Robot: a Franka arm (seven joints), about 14 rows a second.
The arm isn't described. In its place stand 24 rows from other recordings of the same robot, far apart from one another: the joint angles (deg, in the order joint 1, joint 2, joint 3, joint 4, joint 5, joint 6, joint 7), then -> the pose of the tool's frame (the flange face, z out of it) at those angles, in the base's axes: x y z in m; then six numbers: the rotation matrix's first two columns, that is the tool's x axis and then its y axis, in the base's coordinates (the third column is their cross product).
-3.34, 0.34, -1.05, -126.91, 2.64, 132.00, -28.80 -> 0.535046, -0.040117, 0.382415, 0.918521, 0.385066, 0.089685, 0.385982, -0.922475, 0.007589
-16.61, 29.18, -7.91, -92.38, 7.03, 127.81, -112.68 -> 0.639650, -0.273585, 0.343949, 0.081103, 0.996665, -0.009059, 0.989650, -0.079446, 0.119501
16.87, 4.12, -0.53, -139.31, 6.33, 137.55, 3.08 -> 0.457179, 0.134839, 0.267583, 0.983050, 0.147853, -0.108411, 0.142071, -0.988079, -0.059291
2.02, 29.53, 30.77, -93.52, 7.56, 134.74, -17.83 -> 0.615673, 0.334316, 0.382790, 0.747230, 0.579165, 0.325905, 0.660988, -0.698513, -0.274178
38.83, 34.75, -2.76, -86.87, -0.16, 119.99, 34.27 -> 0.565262, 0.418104, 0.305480, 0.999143, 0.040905, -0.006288, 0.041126, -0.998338, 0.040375
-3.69, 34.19, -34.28, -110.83, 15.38, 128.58, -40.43 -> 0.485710, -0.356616, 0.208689, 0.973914, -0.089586, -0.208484, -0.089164, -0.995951, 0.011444
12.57, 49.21, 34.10, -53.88, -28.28, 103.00, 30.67 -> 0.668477, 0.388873, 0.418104, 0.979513, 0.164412, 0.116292, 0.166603, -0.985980, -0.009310
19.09, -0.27, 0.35, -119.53, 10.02, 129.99, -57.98 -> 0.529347, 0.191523, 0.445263, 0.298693, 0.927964, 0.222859, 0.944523, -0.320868, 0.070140
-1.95, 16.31, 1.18, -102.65, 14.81, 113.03, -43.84 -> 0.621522, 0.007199, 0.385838, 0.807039, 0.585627, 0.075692, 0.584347, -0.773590, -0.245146
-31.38, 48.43, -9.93, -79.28, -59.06, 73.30, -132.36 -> 0.435892, -0.495176, 0.246469, -0.328931, 0.938574, -0.104324, 0.138643, -0.061279, -0.988445
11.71, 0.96, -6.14, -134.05, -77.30, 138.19, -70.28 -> 0.512691, 0.044384, 0.335596, -0.492896, 0.404987, -0.770091, 0.722641, 0.683495, -0.103079
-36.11, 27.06, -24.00, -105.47, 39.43, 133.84, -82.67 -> 0.350487, -0.548035, 0.297702, 0.943069, -0.023549, 0.331762, -0.017412, -0.999618, -0.021460
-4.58, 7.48, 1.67, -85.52, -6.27, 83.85, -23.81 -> 0.579165, -0.043184, 0.578903, 0.919770, 0.344827, -0.187397, 0.356642, -0.933679, 0.032397
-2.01, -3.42, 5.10, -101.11, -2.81, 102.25, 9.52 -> 0.550747, 0.026760, 0.584059, 0.991058, -0.101356, 0.086782, -0.105131, -0.993651, 0.040076
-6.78, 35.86, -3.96, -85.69, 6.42, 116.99, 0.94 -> 0.692002, -0.117077, 0.297367, 0.967066, -0.241767, -0.079573, -0.246347, -0.967689, -0.053776
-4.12, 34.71, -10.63, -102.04, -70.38, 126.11, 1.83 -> 0.628996, -0.189120, 0.226276, 0.815222, 0.322598, -0.480983, 0.578706, -0.421267, 0.698307
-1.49, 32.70, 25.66, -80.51, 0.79, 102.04, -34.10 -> 0.649762, 0.230549, 0.387404, 0.569741, 0.821622, 0.018235, 0.790558, -0.541869, -0.285300
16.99, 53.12, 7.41, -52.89, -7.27, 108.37, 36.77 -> 0.735453, 0.279300, 0.329549, 0.971877, -0.230414, 0.048622, -0.230058, -0.973092, -0.012871
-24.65, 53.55, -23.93, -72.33, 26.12, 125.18, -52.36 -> 0.571929, -0.496384, 0.224626, 0.996312, -0.020182, 0.083394, -0.021826, -0.999584, 0.018853
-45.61, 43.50, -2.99, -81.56, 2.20, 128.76, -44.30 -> 0.491791, -0.544707, 0.251808, 0.995718, -0.081372, 0.043872, -0.083499, -0.995300, 0.049047
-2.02, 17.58, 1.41, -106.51, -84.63, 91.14, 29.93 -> 0.606161, -0.112447, 0.403026, 0.996495, -0.040743, -0.073053, 0.068719, -0.099187, 0.992693
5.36, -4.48, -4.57, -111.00, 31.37, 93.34, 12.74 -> 0.513951, 0.059024, 0.514586, 0.917536, -0.202896, -0.341997, -0.347082, -0.828345, -0.439748
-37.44, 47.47, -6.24, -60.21, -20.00, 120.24, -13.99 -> 0.580707, -0.535046, 0.368802, 0.948824, -0.306787, 0.074929, -0.308223, -0.847927, 0.431299
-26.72, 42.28, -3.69, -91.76, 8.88, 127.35, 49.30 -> 0.593504, -0.336725, 0.188038, 0.088974, -0.987815, -0.127694, -0.994486, -0.095247, 0.043880
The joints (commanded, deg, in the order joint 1, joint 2, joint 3, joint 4, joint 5, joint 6, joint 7), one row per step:
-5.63 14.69 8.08 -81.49 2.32 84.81 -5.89
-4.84 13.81 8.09 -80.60 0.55 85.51 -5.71
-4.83 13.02 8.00 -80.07 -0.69 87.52 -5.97
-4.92 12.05 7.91 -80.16 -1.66 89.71 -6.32
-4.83 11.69 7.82 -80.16 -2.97 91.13 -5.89
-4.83 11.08 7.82 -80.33 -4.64 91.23 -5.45
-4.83 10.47 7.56 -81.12 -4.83 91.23 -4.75
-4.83 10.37 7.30 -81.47 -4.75 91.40 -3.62
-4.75 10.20 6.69 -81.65 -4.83 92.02 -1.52
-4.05 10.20 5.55 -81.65 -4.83 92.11 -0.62
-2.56 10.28 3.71 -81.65 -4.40 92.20 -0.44
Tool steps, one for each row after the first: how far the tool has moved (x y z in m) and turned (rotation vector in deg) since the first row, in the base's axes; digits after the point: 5 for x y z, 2 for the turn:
-0.00082 0.00517 0.01710 -1.80 -2.54 0.71
0.00085 0.00229 0.03229 -2.97 -5.93 0.86
0.00114 -0.00082 0.04495 -3.93 -9.04 1.02
0.00239 -0.00285 0.05092 -5.27 -10.86 0.70
-0.00011 -0.00563 0.05631 -7.03 -11.48 0.45
-0.00326 -0.00811 0.05624 -7.44 -11.28 -0.44
-0.00355 -0.01036 0.05460 -7.56 -11.17 -1.80
-0.00315 -0.01537 0.05577 -7.99 -11.74 -4.39
-0.00289 -0.01894 0.05573 -8.31 -11.79 -5.69
-0.00229 -0.02012 0.05475 -8.25 -11.74 -6.20

